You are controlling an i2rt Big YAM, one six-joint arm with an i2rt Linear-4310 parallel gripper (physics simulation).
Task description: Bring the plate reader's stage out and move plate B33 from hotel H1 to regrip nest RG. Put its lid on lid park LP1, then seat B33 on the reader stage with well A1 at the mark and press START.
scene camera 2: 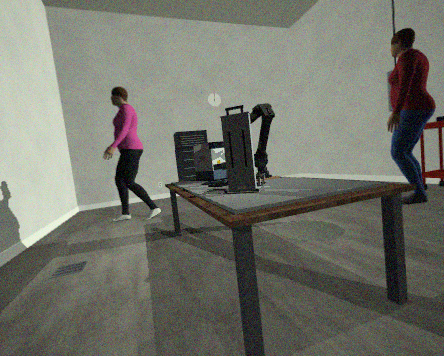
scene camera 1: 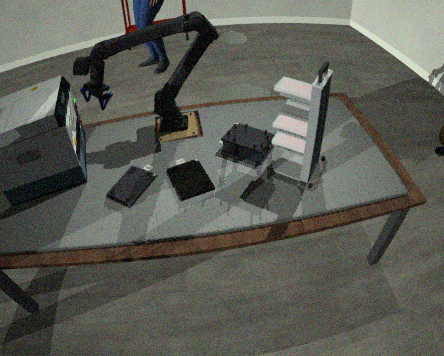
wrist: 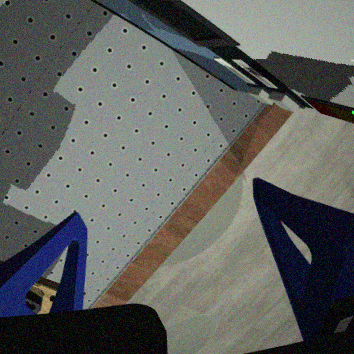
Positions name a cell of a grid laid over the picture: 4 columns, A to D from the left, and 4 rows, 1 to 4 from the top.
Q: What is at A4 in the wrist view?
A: The gripper.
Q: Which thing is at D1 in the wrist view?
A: A plate reader.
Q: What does the gripper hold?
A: Nothing.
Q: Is the gripper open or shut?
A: Open.
